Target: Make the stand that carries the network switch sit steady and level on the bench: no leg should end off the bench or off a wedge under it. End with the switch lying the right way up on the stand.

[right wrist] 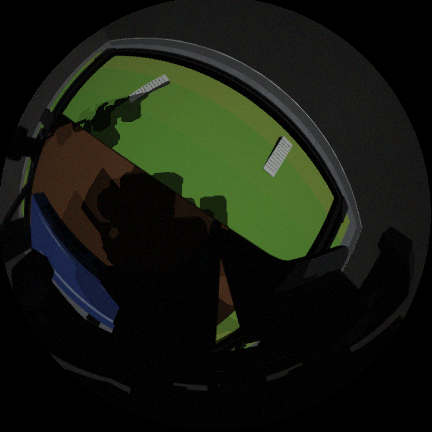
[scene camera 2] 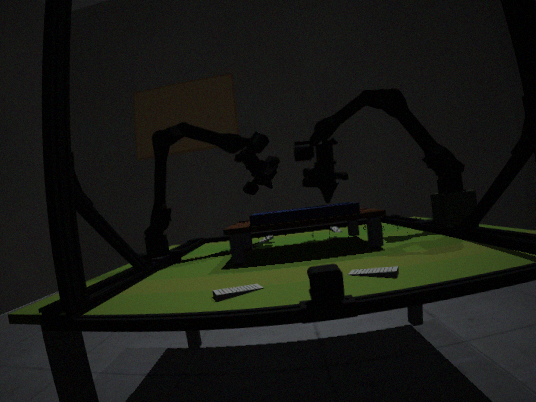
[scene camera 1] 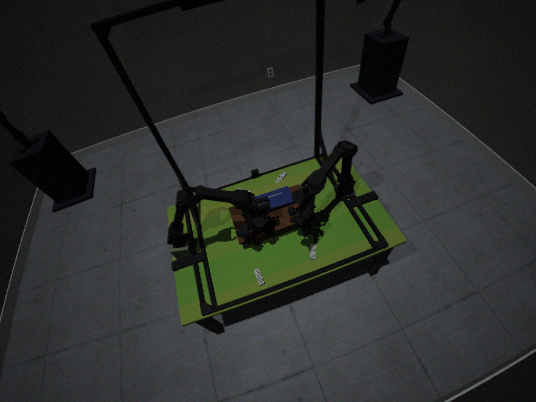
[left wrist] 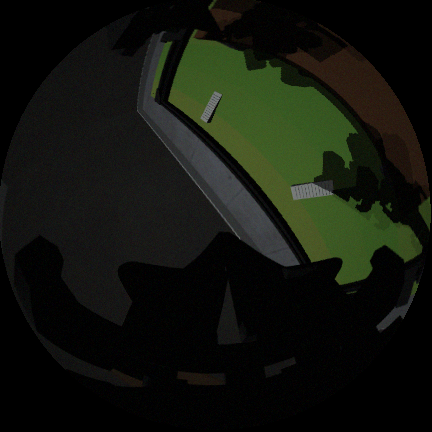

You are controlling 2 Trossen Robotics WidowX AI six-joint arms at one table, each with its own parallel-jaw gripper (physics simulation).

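Places are measured from the left arm's base along level axes (x right, y down, z ahead), in centimetres.
Pixels of known places: left gripper, fingertip midpoint: [scene camera 2: 271, 188] [scene camera 1: 304, 237] [left wrist: 223, 236]; right gripper, fingertip midpoint: [right wrist: 217, 233] [scene camera 2: 327, 203] [scene camera 1: 256, 233] [left wrist: 217, 30]; left arm's base at its link origin: [scene camera 2: 157, 254] [scene camera 1: 345, 189]; right arm's base at its link origin: [scene camera 2: 451, 192] [scene camera 1: 179, 242].
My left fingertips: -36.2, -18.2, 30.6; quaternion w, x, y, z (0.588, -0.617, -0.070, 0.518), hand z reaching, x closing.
Ahead of a thing's pixels: the offset from my left fingertips to its middle, as dx, dy, dz. "*": to the spot under its first point. Level surfaces: height alone.
A brown stand [scene camera 1: 284, 218] [scene camera 2: 238, 226] [left wrist: 362, 92] [right wrist: 68, 169] stands mid-bench on dark legs. The blue network switch {+29.4, +10.0, +15.5} [scene camera 1: 275, 197] [scene camera 2: 304, 214] [right wrist: 68, 266] lies flat along its top. My right gripper [scene camera 1: 254, 229] [scene camera 2: 328, 196] [right wrist: 217, 233] is shut and empty, pointing down just above one end of the switch. My left gripper [scene camera 1: 301, 217] [scene camera 2: 252, 187] [left wrist: 223, 236] is shut and empty, tilted, hanging higher over the stand's other end. Several grey ribbed wedges lie loose: two at the front in the scene camera 1 view [scene camera 1: 259, 276] [scene camera 1: 313, 251], one at the back {* +55.5, +20.9, +5.0} [scene camera 1: 281, 177].
The green bench {dy +21.6} [scene camera 1: 290, 265] [scene camera 2: 187, 287] [left wrist: 261, 120] [right wrist: 201, 141] has a black frame along its edges. Two wedges {+55.8, +21.2, +5.4} [scene camera 2: 236, 291] {+49.0, +21.2, +29.9} [scene camera 2: 374, 271] lie near a dark camera block [scene camera 2: 325, 285]. Two more wedges {+2.1, +21.2, -4.7} [scene camera 2: 265, 239] {-7.4, +21.2, +24.5} [scene camera 2: 335, 229] lie behind the stand.
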